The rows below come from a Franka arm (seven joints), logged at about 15 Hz.
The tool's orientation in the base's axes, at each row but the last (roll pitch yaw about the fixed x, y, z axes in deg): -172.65 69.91 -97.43; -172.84 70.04 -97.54; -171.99 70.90 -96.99; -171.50 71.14 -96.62; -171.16 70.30 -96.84; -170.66 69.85 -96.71
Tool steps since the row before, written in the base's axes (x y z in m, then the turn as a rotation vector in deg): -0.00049 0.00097 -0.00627 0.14 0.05 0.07; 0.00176 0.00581 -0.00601 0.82 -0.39 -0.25; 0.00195 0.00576 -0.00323 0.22 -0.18 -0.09; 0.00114 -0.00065 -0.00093 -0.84 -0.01 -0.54; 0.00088 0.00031 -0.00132 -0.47 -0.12 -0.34; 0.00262 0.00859 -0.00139 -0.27 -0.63 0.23
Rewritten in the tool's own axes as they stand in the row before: 0.00558 0.00099 0.00289 -0.09 -0.13 0.06; 0.00360 -0.00002 0.00774 0.33 -0.88 -0.07; 0.00110 -0.00029 0.00679 0.13 -0.25 -0.08; 0.00105 -0.00122 -0.00001 0.55 0.83 -0.05; 0.00110 -0.00070 0.00095 0.38 0.44 -0.12; -0.00174 -0.00015 0.00892 0.01 0.08 -0.72
